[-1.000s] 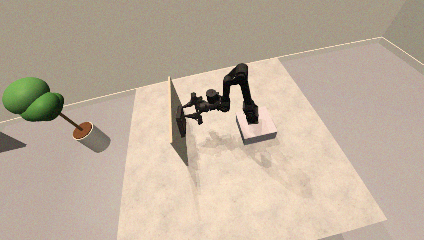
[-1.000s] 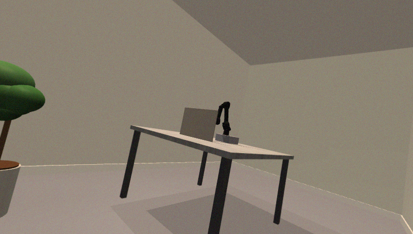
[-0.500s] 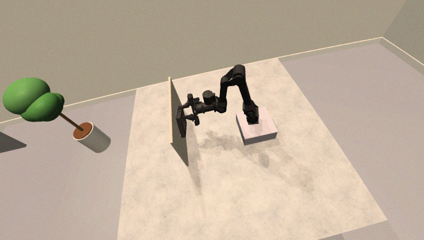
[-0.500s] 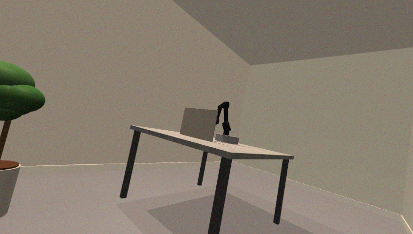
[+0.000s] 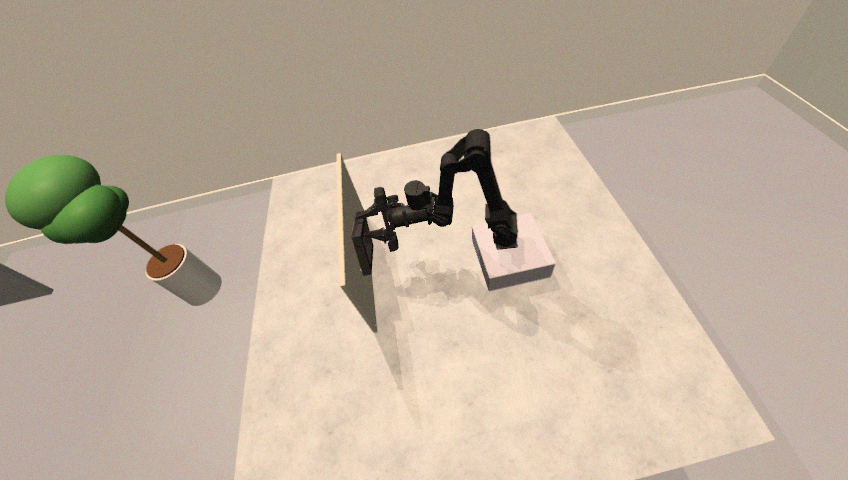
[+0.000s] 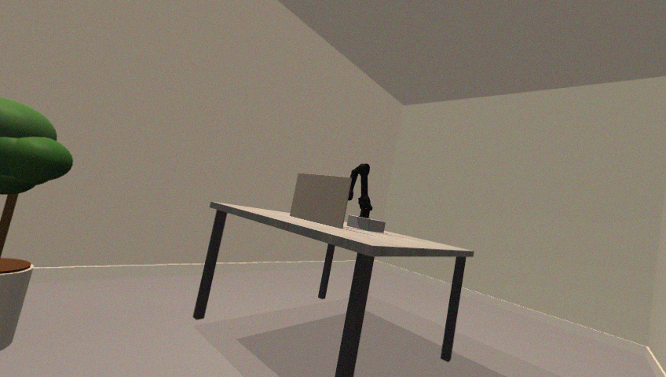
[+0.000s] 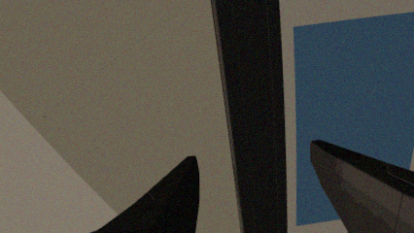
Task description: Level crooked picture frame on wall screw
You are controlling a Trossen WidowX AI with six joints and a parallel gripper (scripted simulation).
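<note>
Right now the picture frame is 2 cm to the left of my gripper tip and 5 cm below it. Round my gripper tip: wall panel: 1 cm ahead, 1 cm to the left, 6 cm below.
</note>
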